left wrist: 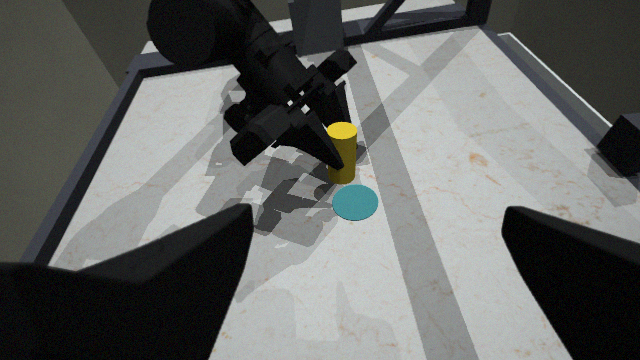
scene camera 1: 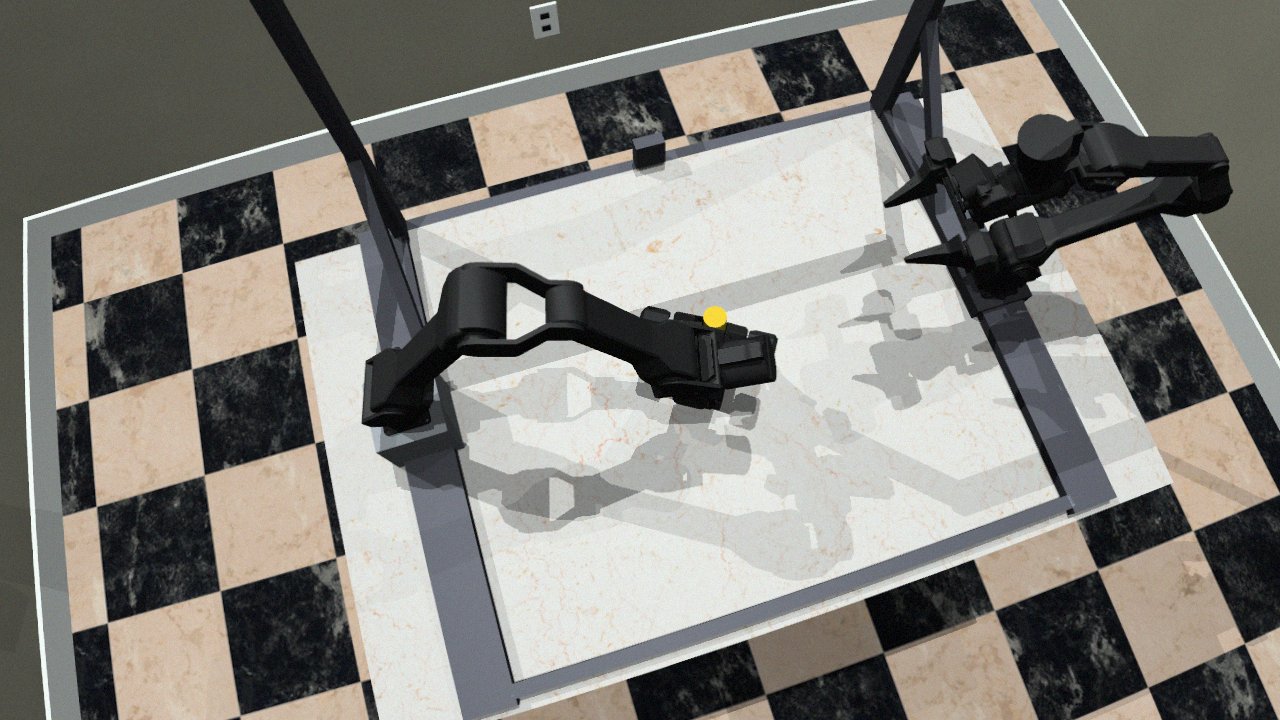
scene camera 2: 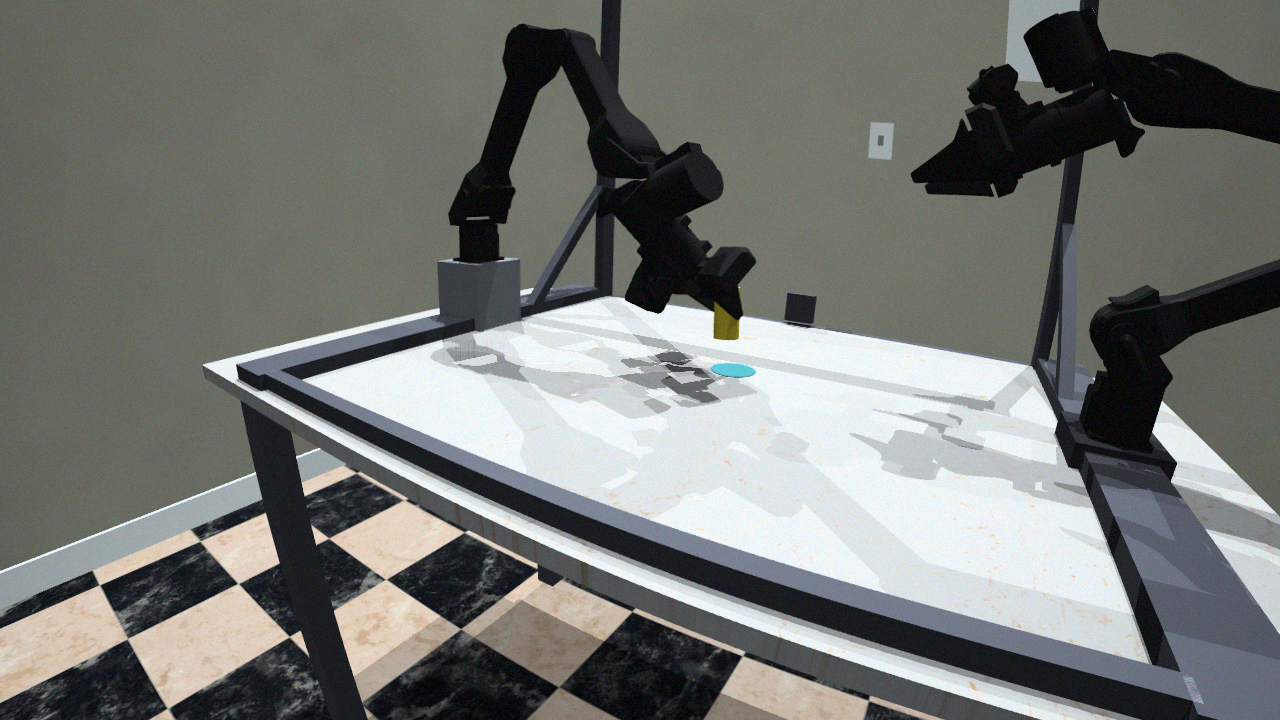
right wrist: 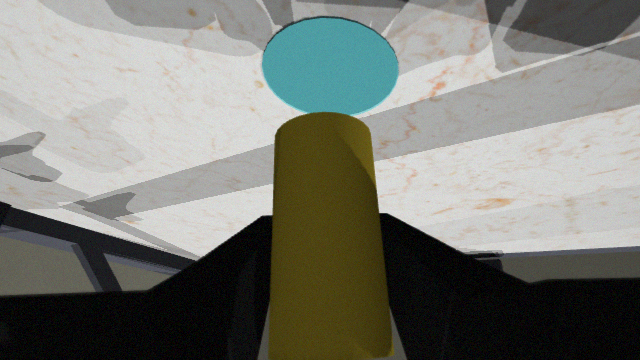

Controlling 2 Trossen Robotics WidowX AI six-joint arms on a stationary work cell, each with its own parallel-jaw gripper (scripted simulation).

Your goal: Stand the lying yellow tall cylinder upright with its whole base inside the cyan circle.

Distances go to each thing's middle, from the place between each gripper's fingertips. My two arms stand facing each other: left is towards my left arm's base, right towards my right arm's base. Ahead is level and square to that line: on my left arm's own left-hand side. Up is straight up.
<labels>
Now: the cyan circle (right wrist: 325,63) 20 mm behind my right hand (scene camera 2: 732,316), 20 mm to the left of it and 100 mm below it. From my right hand the other things lie so: yellow cylinder (scene camera 2: 725,327) 10 mm behind, 10 mm to the left, 20 mm below.
I see my left gripper 25 cm to the left of the yellow cylinder and 19 cm above it. From my left hand the other things lie so: cyan circle: 27 cm below, 24 cm to the right, 1 cm behind.
</labels>
